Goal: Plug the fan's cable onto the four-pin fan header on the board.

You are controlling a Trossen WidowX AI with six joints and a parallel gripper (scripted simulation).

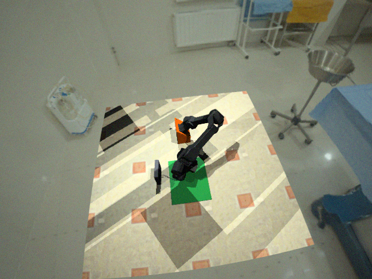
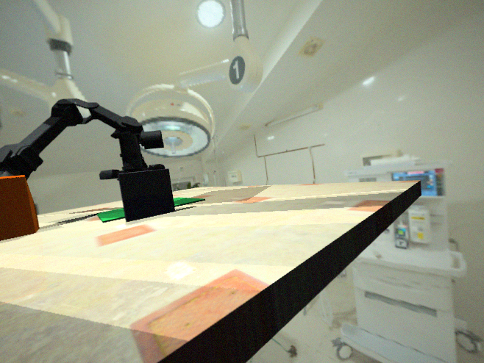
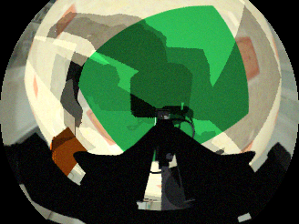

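Now: the cable plug 10 mm to the right of my gripper tip and 10 mm above it. Round my gripper tip: white four-pin header 40 mm below, 10 mm to the right; green board 60 mm below, 40 mm ahead, 20 mm to the left; black fan 150 mm to the right, 20 mm behind, 20 mm above.
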